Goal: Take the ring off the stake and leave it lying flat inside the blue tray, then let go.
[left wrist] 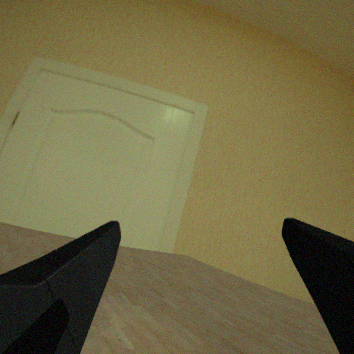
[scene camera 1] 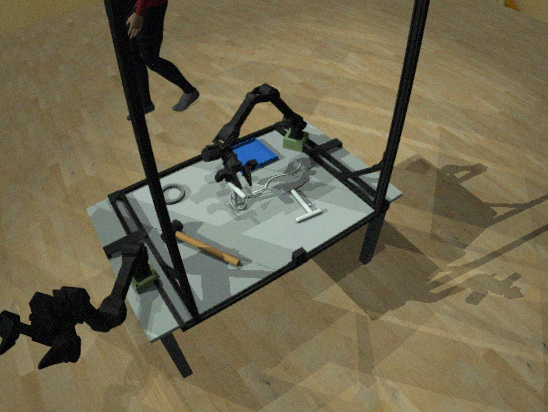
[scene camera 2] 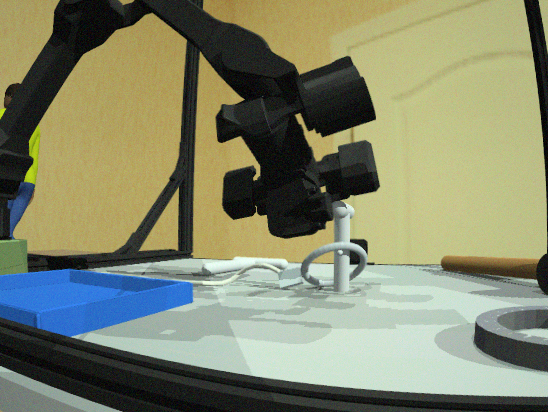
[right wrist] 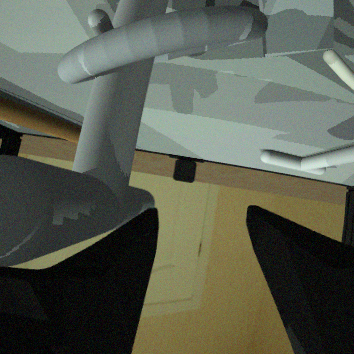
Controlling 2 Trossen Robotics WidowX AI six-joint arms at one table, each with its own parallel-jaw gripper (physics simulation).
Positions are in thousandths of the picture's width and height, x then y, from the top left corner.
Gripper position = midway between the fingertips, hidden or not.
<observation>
My left gripper (scene camera 1: 34,875) is open, holding nothing. The table carries a white T-shaped tool (scene camera 2: 435,640) and a wooden-handled hammer (scene camera 2: 930,649). I also see my right gripper (scene camera 2: 576,516) and a grey ring (scene camera 2: 532,674).
The grey ring is seen too in the right wrist view (right wrist: 468,106). My left gripper is seen too in the left wrist view (left wrist: 569,645). My right gripper is seen too in scene camera 1 (scene camera 1: 450,455) and in the right wrist view (right wrist: 569,606). The left wrist view does not show the wooden-handled hammer: it is out of frame. The left wrist view misses the white T-shaped tool: it is out of frame.
</observation>
